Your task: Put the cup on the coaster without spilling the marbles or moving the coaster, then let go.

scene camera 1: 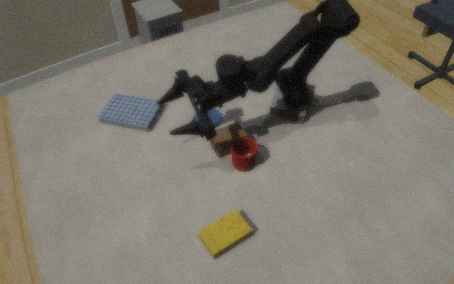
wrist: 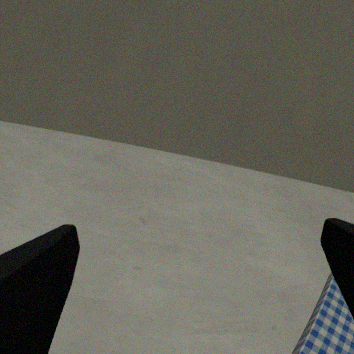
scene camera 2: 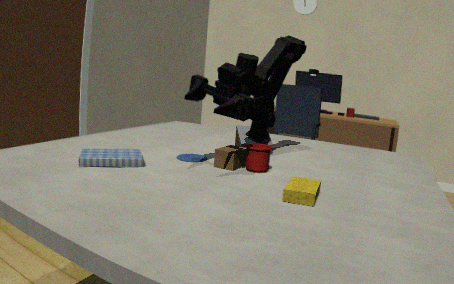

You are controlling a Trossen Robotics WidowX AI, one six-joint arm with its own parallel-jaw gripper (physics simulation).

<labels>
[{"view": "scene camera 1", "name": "gripper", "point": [163, 118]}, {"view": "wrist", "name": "gripper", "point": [204, 236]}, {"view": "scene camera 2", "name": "gripper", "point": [199, 104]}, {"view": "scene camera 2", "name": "brown wooden block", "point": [230, 157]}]
</labels>
